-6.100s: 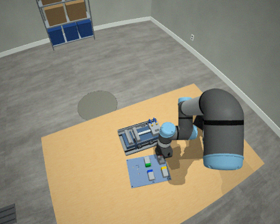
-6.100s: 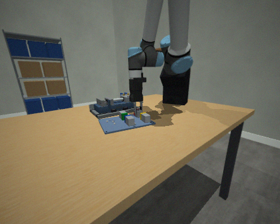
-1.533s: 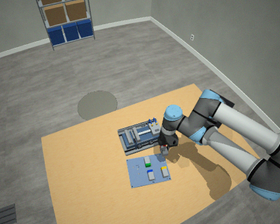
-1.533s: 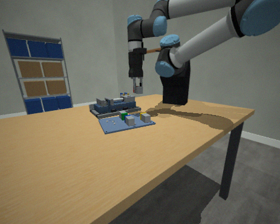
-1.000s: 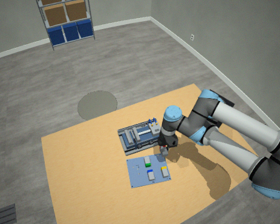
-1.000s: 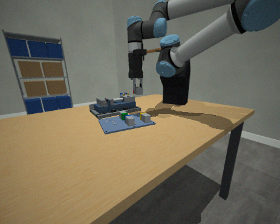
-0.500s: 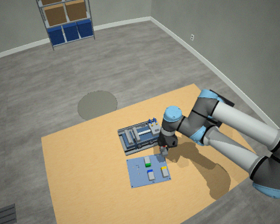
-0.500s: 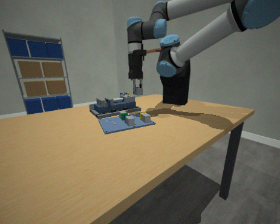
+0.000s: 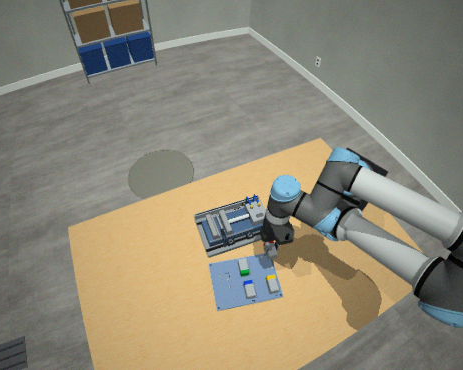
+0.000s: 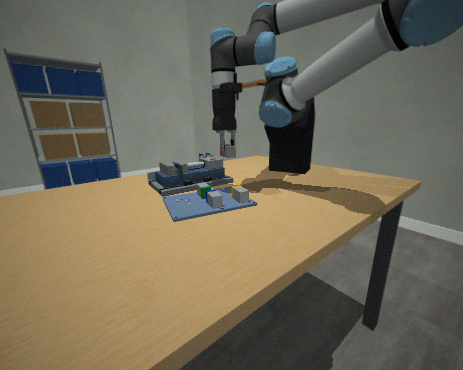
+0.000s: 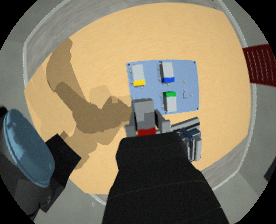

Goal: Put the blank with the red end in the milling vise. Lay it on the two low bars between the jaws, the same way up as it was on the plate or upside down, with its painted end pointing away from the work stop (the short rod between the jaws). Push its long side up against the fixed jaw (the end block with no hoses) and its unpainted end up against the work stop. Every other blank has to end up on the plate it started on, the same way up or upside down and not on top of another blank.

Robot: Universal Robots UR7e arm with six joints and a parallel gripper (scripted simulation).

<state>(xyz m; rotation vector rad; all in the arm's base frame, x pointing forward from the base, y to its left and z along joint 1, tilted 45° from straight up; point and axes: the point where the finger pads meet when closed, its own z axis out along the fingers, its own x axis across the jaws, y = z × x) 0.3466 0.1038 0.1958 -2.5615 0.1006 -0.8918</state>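
My gripper is now 20 mm above the red-ended blank. From my hand the other things lie so: green-ended blank (150 mm below, 90 mm ahead, 10 mm to the left); then yellow-ended blank (150 mm below, 90 mm to the left, 10 mm behind); then blue-ended blank (150 mm below, 100 mm to the left, 80 mm ahead).
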